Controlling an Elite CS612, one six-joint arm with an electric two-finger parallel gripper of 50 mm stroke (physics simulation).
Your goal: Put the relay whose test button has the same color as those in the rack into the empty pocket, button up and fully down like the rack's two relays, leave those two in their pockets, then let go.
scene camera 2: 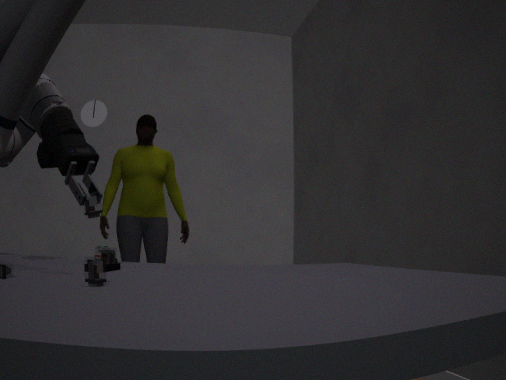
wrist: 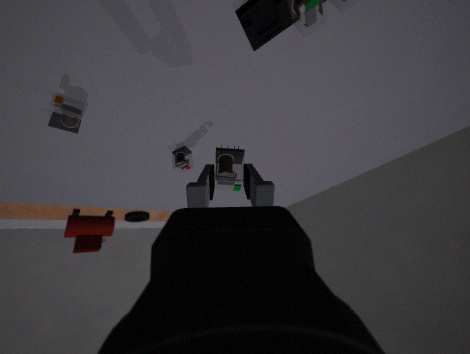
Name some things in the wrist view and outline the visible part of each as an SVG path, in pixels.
My gripper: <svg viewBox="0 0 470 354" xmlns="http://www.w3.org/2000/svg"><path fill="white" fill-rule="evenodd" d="M97 353L385 354L360 317L345 302L334 295L316 273L311 240L286 208L273 206L275 185L271 181L264 181L252 164L244 164L244 190L247 199L251 201L252 207L209 207L209 202L213 200L214 164L206 164L197 182L188 183L186 186L188 208L174 211L152 244L149 283L130 312L111 330Z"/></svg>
A clear relay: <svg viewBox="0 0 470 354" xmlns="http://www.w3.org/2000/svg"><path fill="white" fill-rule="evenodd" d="M244 149L239 149L239 146L238 149L235 149L235 146L234 149L216 148L214 191L242 192L245 184Z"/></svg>
